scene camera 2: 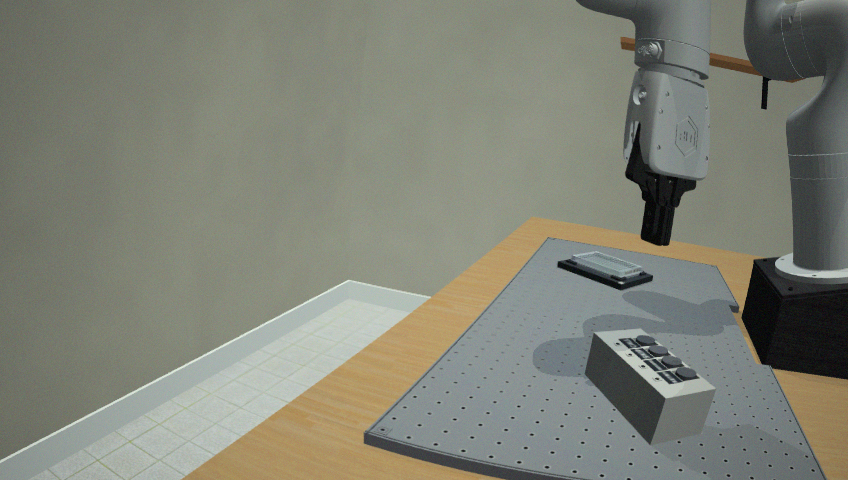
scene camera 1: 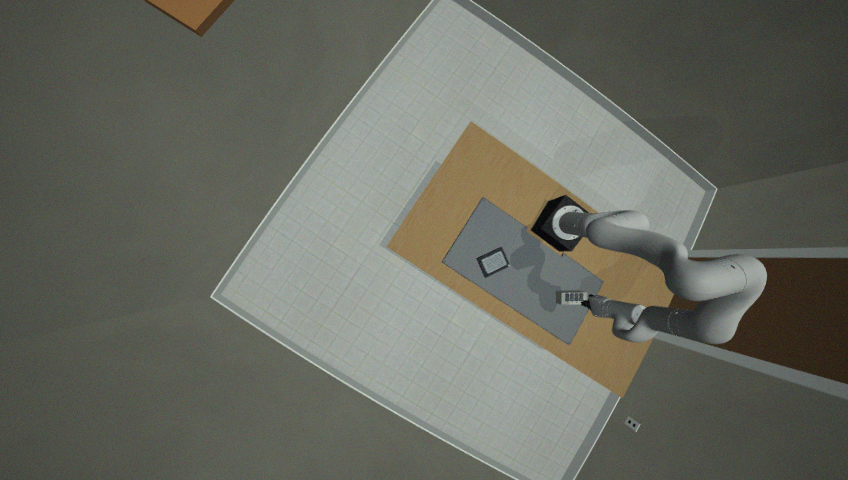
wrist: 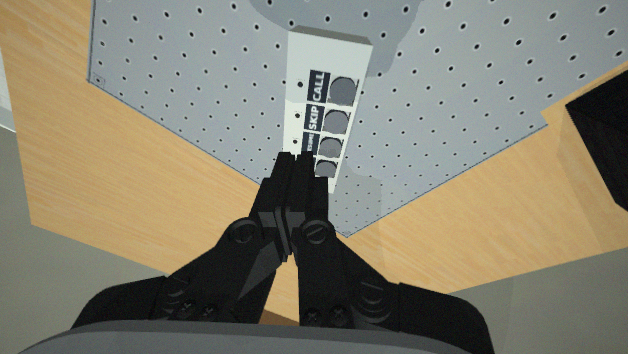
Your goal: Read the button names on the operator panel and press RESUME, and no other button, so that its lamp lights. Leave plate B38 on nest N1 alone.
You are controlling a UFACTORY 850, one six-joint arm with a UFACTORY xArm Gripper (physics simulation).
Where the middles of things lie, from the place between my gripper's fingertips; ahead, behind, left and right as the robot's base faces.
I see the operator panel (scene camera 2: 661,407) 20 mm behind my hand, 30 mm to the left of it and 140 mm below it. Also, from my hand: nest N1 (scene camera 2: 601,278): 30 mm behind, 490 mm to the right, 160 mm below; then plate B38 (scene camera 2: 595,261): 30 mm behind, 490 mm to the right, 150 mm below.
